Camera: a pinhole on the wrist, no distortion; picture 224 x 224 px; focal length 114.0 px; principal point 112.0 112.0 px. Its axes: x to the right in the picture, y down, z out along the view. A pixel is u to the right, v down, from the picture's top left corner.
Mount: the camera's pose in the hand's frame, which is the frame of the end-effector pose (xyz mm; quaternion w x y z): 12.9 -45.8 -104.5 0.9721 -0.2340 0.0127 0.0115
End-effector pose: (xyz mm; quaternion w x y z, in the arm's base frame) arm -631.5 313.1 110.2 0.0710 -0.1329 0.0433 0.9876
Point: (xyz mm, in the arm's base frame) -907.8 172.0 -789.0
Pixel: behind the camera
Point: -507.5 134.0 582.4
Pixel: 51.8 109.2
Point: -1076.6 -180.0 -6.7
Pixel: outside the picture
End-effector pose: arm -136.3 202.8 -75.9 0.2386 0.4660 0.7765 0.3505
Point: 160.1 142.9 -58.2
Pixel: 42.8 132.4
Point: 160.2 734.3 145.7
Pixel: 176.3 178.5
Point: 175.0 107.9 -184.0
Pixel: 36.2 92.3
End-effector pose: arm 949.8 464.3 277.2 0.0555 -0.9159 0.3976 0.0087
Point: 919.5 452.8 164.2
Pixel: 100.4 102.0
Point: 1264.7 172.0 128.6
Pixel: outside the picture
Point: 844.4 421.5 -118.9
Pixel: 102.9 100.3
